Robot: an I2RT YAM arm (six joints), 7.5 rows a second.
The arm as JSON. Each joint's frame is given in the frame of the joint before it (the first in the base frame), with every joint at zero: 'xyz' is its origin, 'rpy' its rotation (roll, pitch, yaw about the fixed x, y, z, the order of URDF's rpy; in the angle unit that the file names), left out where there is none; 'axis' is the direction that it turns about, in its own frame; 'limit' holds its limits. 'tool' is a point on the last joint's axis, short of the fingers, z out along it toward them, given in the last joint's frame.
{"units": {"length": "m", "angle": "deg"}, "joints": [
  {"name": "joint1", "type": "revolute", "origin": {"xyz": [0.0, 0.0, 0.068]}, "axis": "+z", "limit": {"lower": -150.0, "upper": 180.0}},
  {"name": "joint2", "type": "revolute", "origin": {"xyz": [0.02, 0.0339, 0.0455], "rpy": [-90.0, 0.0, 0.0]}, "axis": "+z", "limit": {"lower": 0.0, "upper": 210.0}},
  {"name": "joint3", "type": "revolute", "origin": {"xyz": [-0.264, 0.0, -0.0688], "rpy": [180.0, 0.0, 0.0]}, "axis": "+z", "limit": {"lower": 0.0, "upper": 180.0}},
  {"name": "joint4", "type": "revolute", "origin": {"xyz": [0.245, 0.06, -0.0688]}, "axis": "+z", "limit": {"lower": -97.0, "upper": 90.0}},
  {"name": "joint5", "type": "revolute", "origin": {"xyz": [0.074, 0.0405, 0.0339], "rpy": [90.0, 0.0, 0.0]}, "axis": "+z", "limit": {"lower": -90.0, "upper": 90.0}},
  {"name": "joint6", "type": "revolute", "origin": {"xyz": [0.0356, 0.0, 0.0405], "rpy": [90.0, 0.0, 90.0]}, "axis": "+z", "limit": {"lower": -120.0, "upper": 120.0}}
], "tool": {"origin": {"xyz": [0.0, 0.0, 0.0], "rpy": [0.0, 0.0, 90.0]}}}
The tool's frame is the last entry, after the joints.
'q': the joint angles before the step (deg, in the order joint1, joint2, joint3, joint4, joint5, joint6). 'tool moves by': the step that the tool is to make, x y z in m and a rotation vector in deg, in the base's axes. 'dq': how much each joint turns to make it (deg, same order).
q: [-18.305 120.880 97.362 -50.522 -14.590 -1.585]
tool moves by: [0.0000 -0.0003 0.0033 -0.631 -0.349 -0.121]
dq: [0.002 -0.321 0.218 -0.014 0.504 -0.019]
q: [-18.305 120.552 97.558 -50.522 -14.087 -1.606]
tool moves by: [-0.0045 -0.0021 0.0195 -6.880 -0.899 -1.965]
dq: [0.081 -2.731 0.094 0.191 6.577 0.015]
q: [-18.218 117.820 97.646 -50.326 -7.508 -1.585]
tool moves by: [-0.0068 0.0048 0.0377 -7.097 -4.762 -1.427]
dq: [0.813 -5.123 0.096 1.491 5.750 0.004]
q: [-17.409 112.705 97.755 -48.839 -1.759 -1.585]
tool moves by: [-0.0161 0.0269 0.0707 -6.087 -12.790 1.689]
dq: [3.242 -9.681 -0.007 4.292 2.824 -0.016]
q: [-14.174 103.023 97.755 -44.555 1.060 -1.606]
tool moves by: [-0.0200 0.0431 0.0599 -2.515 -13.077 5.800]
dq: [5.682 -8.268 0.001 5.042 -0.176 -0.023]
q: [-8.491 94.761 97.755 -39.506 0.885 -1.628]
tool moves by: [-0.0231 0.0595 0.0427 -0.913 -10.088 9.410]
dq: [9.262 -6.120 0.009 3.991 -0.026 -0.287]
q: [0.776 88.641 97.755 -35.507 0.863 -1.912]
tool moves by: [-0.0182 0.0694 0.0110 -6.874 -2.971 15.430]
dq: [12.018 -1.866 -0.017 0.402 -0.047 -7.936]
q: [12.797 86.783 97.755 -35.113 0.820 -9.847]
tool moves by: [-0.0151 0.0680 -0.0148 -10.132 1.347 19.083]
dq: [11.471 1.770 -0.029 -2.813 -2.780 -11.586]
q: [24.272 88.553 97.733 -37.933 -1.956 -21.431]
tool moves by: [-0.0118 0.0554 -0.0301 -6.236 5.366 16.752]
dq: [8.349 4.093 0.005 -4.173 -5.487 -7.037]
